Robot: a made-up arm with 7 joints. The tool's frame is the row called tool. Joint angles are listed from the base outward.
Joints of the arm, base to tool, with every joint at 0 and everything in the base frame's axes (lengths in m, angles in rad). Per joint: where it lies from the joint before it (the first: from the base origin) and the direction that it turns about. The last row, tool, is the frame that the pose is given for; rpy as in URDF.
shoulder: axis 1 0 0 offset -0.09 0.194 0.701
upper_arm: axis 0 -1 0 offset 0.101 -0.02 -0.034
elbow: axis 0 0 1 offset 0.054 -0.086 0.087
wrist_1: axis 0 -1 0 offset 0.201 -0.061 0.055
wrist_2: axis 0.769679 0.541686 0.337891 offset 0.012 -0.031 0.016
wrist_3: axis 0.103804 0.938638 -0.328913 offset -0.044 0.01 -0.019
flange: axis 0 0 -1 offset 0.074 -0.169 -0.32
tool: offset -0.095 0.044 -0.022 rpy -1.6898 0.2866 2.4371
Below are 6 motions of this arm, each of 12 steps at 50 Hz.
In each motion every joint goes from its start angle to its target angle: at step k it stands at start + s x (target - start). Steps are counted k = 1, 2, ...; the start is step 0. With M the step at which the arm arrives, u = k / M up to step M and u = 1 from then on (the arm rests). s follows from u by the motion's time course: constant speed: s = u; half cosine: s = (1 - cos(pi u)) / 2; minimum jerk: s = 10 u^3 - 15 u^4 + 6 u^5.
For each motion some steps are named. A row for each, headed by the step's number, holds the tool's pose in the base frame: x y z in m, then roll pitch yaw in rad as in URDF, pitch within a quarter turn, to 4 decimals.
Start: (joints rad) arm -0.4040 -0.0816 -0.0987 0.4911 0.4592 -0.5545 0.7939
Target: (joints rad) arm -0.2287 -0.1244 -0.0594 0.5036 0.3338 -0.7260 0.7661
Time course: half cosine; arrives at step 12
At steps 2, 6, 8, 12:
2: 0.4931 -0.0163 0.6290 -2.3907 0.5034 1.7405
6: 0.5169 -0.0131 0.6310 -2.4943 0.4839 1.7194
8: 0.5296 -0.0111 0.6328 -2.5539 0.4725 1.7060
12: 0.5416 -0.0092 0.6351 -2.6133 0.4609 1.6916

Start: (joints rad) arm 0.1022 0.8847 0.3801 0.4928 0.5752 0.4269 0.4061
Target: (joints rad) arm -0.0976 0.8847 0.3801 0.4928 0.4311 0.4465 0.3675
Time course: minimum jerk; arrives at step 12
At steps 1, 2, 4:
1: 0.2675 0.0710 0.6424 -2.2397 0.5491 2.4806
2: 0.2683 0.0702 0.6436 -2.2366 0.5544 2.4800
4: 0.2729 0.0663 0.6505 -2.2187 0.5851 2.4770

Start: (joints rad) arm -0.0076 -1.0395 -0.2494 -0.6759 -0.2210 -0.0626 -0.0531
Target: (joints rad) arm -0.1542 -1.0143 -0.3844 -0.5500 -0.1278 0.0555 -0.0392
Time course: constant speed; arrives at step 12
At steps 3, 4, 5, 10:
3: -0.0977 -0.1661 0.6495 -0.3075 -0.5541 1.9312
4: -0.1001 -0.1626 0.6563 -0.2997 -0.5295 1.9133
5: -0.1024 -0.1589 0.6630 -0.2927 -0.5049 1.8961
10: -0.1132 -0.1384 0.6931 -0.2700 -0.3821 1.8172

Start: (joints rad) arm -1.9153 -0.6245 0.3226 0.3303 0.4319 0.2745 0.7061
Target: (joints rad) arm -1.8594 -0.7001 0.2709 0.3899 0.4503 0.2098 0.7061
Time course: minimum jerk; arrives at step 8
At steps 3, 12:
3: 0.0509 -0.0787 0.9097 0.4389 1.0947 2.8905
12: 0.0541 -0.1072 0.8987 0.3095 1.1142 2.8083

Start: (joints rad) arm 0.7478 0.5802 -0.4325 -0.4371 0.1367 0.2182 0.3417
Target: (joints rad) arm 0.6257 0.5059 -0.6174 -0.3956 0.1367 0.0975 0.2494
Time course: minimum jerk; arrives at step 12
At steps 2, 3, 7, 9, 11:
2: 0.0208 0.1489 0.4484 -1.8790 -0.8406 1.8163
3: 0.0221 0.1476 0.4473 -1.8794 -0.8346 1.8076
7: 0.0311 0.1351 0.4378 -1.8829 -0.7782 1.7369
9: 0.0343 0.1283 0.4332 -1.8846 -0.7488 1.7056
11: 0.0354 0.1253 0.4313 -1.8853 -0.7362 1.6930

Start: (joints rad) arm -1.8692 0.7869 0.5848 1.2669 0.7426 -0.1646 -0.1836
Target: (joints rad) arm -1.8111 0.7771 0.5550 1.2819 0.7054 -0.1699 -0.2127
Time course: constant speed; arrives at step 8
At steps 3, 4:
3: 0.4133 0.3994 0.5180 -1.1806 -0.2670 -1.3001
4: 0.4147 0.4036 0.5206 -1.1760 -0.2550 -1.2952

